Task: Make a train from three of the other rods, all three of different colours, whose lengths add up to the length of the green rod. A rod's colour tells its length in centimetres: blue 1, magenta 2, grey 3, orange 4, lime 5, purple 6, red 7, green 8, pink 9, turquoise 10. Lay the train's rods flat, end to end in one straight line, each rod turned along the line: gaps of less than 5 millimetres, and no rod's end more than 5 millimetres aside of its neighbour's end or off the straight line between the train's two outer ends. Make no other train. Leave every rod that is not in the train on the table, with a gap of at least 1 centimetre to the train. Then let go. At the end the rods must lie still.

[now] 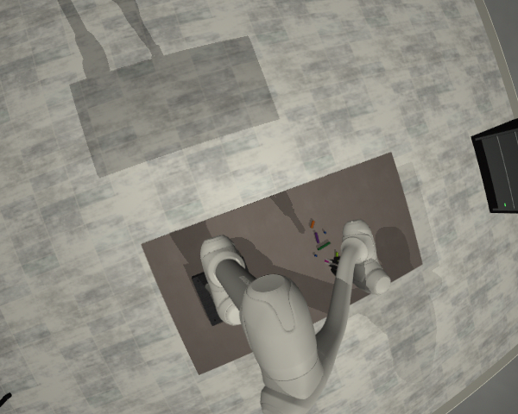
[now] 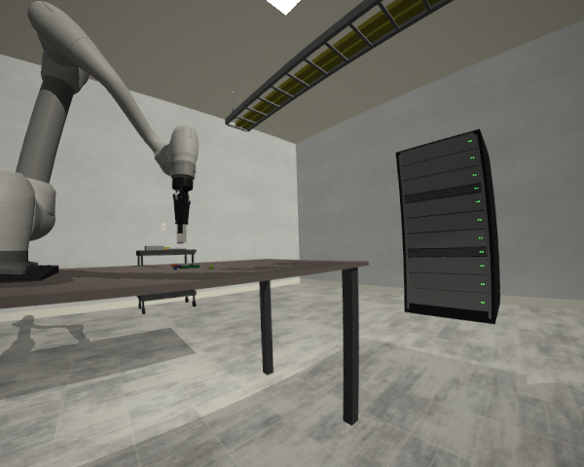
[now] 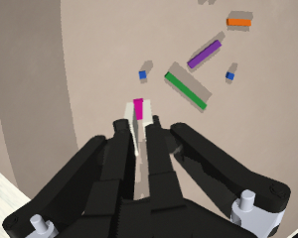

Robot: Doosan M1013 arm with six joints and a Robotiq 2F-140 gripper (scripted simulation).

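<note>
Right now my hand is 30 mm above the magenta rod. Also, from my hand: lime rod (130 mm below, 100 mm ahead, 40 mm to the right); purple rod (130 mm below, 110 mm to the left, 20 mm ahead); green rod (130 mm below, 50 mm to the left, 50 mm ahead).
</note>
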